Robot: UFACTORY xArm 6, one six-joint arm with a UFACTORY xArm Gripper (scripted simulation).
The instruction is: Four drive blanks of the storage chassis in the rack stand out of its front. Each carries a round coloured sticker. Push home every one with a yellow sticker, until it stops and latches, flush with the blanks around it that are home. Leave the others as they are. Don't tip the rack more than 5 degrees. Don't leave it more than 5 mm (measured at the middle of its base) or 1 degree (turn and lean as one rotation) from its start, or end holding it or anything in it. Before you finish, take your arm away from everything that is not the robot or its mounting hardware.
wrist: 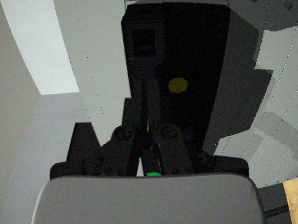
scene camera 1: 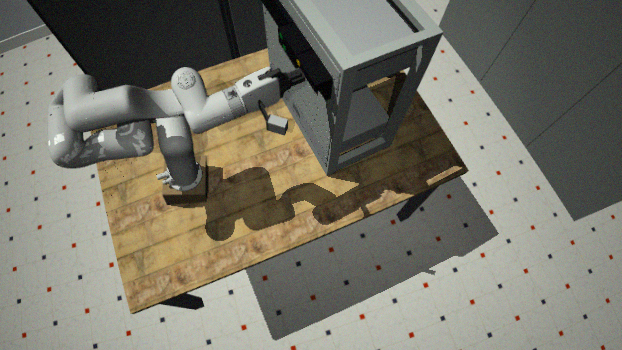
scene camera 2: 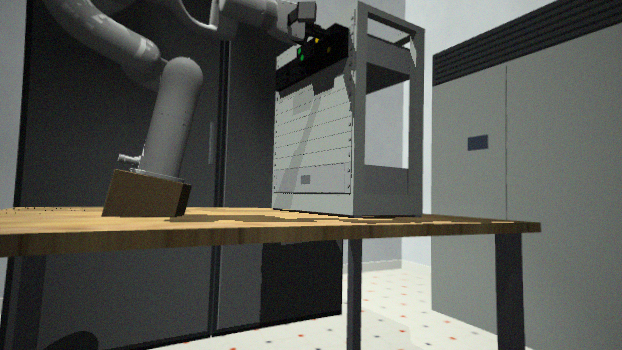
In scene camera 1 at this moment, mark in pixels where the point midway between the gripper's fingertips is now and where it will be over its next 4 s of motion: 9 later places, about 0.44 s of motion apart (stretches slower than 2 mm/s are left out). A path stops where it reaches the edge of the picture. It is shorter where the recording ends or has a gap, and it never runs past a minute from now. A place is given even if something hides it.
My gripper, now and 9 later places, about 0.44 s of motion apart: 303,74; 306,73; 308,72; 310,71; 313,70; 314,70; 315,69; 316,69; 316,69; 317,68
